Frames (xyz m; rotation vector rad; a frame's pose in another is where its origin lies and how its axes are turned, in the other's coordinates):
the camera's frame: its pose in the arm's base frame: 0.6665 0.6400 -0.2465 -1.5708 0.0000 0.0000
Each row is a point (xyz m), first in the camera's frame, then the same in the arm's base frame.
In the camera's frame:
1: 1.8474 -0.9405 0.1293
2: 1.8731 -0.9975 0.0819
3: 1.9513 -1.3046 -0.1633
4: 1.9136 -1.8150 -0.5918
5: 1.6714 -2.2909 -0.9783
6: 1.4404 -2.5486 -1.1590
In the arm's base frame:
1: 2.5139 0.7693 0.6940
2: 2.5396 0.7219 0.7510
3: 2.6178 0.4767 1.0581
4: 2.5801 0.0482 1.5685
5: 2.3379 -0.3383 2.0444
6: 2.1069 -0.5190 2.3021

